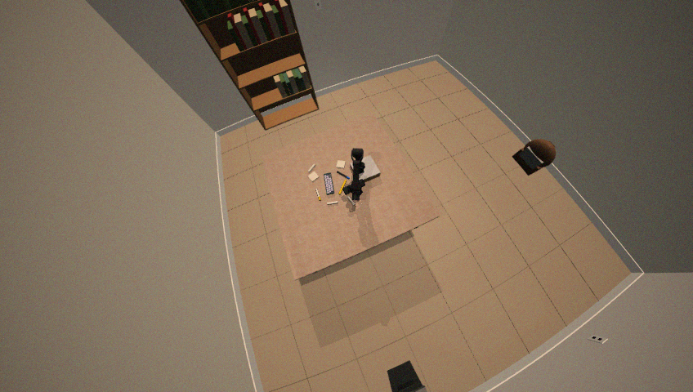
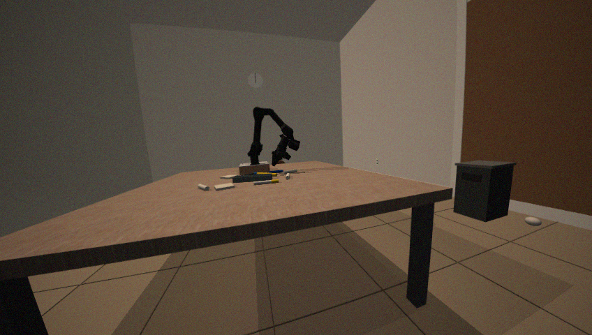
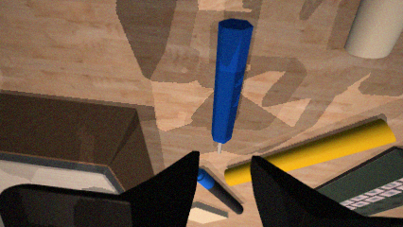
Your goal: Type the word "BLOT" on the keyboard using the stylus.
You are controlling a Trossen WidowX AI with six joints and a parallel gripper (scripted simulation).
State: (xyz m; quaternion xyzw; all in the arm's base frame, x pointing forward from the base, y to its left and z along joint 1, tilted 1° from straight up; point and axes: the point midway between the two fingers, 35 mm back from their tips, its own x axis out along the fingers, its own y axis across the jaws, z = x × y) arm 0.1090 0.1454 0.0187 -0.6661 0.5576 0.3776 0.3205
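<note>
The blue stylus lies 4 cm below my gripper tip and 2 cm to the right of it. The rest, counted from my gripper tip: yellow pen (8 cm ahead, 4 cm to the right, 4 cm below); cream pad (31 cm ahead, 24 cm to the right, 4 cm below).
</note>
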